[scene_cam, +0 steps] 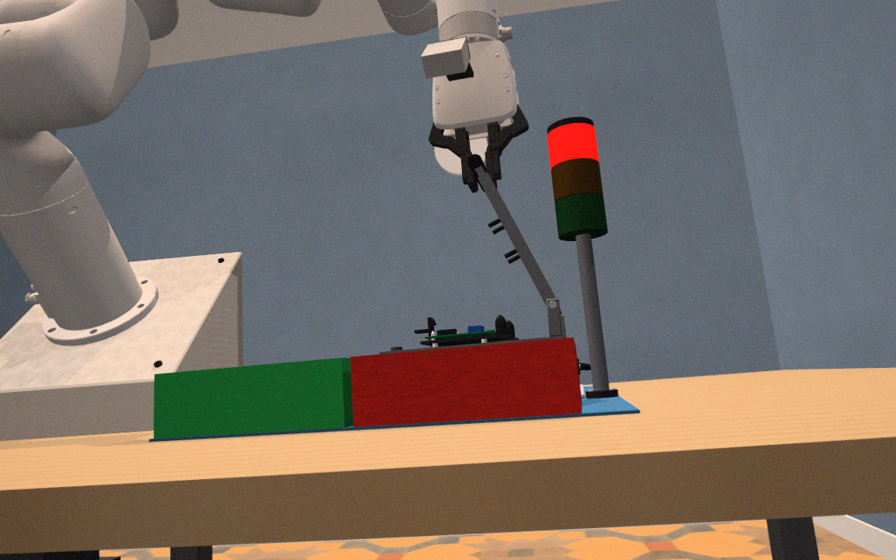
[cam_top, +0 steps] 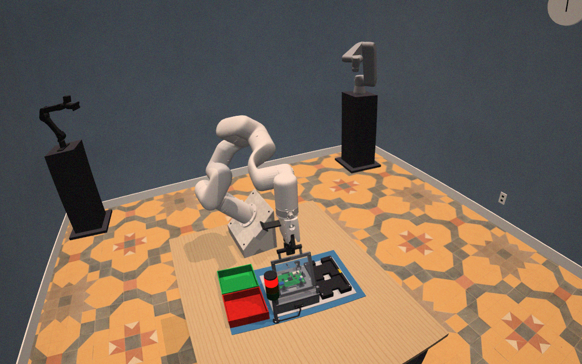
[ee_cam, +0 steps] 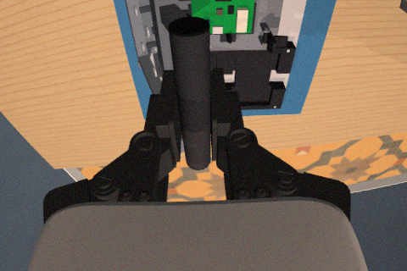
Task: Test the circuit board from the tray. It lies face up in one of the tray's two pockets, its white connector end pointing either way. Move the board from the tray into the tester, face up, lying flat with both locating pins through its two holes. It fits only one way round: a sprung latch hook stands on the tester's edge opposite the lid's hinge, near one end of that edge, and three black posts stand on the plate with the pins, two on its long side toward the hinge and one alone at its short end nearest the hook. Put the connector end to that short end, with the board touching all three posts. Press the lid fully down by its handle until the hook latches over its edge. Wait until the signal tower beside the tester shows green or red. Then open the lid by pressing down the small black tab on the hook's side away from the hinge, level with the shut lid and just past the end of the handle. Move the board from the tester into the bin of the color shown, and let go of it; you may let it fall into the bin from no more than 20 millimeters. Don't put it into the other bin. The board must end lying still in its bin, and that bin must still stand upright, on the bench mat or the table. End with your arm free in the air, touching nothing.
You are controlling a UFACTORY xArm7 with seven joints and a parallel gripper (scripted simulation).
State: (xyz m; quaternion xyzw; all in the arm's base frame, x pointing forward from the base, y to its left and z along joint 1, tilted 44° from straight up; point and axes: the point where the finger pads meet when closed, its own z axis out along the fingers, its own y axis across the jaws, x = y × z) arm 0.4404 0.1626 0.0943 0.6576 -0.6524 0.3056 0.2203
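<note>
My hand is 3 cm past the green circuit board and 19 cm above it. Round my hand: tester plate (3 cm behind, 1 cm to the left, 19 cm below); then tester lid (3 cm ahead, 9 cm below); then black latch tab (9 cm behind, 6 cm to the left, 18 cm below).
</note>
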